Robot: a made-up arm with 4 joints.
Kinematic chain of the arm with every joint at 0, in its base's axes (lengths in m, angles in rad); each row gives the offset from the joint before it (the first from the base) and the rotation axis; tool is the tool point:
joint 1: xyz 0 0 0.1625 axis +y
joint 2: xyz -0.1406 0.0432 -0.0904 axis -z
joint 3: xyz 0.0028 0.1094 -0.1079 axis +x
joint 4: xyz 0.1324 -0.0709 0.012 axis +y
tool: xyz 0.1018 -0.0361 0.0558
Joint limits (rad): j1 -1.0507..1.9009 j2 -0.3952..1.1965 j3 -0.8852..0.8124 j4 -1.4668..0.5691
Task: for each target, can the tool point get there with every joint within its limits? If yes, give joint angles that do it. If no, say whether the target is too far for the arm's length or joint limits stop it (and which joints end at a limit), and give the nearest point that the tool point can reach.
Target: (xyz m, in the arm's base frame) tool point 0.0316 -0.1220 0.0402
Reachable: yes | joints -0.3187 0.8102 0.2364 -0.3599
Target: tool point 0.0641 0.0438 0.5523
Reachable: no: joint limits stop it (at a limit: joint 1, joint 2, joint 4) | nearest point -0.0858 -0.0554 0.3448 | short by 0.275 m
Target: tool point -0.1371 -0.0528 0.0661
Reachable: yes | joints 1.1706 0.2953 0.5765 -0.5147
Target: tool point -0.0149 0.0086 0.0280
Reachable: yes | joints 0.6912 0.1384 0.0783 -0.2810
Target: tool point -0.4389 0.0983 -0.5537
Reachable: no: too far | nearest point -0.1540 0.0736 -0.0888 | short by 0.546 m
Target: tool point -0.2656 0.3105 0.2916
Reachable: no: joint limits stop it (at a limit: joint 1, joint 2, joint 3, joint 4) | nearest point -0.2838 0.1701 0.1768 | short by 0.182 m
